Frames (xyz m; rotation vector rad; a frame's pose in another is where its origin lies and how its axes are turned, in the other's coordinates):
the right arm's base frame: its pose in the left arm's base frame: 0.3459 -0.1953 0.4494 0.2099 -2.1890 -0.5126
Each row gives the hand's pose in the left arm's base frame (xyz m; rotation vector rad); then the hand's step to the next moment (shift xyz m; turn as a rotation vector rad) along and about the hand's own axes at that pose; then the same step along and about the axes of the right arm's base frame.
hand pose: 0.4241 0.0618 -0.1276 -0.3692 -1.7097 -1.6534
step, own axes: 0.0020 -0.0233 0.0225 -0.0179 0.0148 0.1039
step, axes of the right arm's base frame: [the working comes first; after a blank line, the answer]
step, axes of the left arm's base frame: -0.0231 0.0177 -0.0143 -0.0082 0.1059 0.0076

-0.0016 0.0091 0.0311 -0.0237 0.0985 0.0328
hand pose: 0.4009 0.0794 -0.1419 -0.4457 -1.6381 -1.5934
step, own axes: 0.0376 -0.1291 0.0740 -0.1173 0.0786 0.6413
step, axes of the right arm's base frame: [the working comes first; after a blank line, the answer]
step, axes of the left arm's base frame: -0.1385 0.0411 -0.0518 -0.0558 0.6534 0.0331

0.0356 0.0109 0.1489 -0.1526 0.6019 0.2136
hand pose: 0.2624 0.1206 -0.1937 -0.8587 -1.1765 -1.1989
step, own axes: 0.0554 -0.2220 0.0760 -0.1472 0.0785 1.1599
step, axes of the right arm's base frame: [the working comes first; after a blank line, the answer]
step, axes of the left arm's base frame: -0.2351 0.0153 0.0512 -0.1655 1.1541 0.1175

0.1775 0.0292 0.1605 -0.1858 1.0867 0.3973
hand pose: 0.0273 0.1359 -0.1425 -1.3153 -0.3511 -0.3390
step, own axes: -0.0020 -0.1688 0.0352 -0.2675 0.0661 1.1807
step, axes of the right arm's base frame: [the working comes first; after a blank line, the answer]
step, axes of the left arm's base frame: -0.0770 -0.0026 0.1543 -0.2804 1.1768 0.0804

0.1589 0.0620 -0.0252 -0.1484 1.0879 0.5143
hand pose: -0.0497 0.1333 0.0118 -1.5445 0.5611 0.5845
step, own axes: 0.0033 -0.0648 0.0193 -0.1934 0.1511 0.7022
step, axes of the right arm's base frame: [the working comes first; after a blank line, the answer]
step, axes of the left arm's base frame: 0.0449 0.0226 0.0454 -0.2666 0.6943 -0.0128

-0.0027 0.0412 -0.0537 -0.0679 0.6130 0.4159
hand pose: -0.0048 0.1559 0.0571 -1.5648 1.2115 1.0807
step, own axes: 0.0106 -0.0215 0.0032 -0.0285 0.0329 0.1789
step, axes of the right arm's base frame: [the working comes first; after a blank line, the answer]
step, axes of the left arm's base frame: 0.0223 0.0040 -0.0085 -0.0592 0.1729 -0.0225

-0.0212 0.0006 -0.0117 -0.0352 0.1445 0.1086
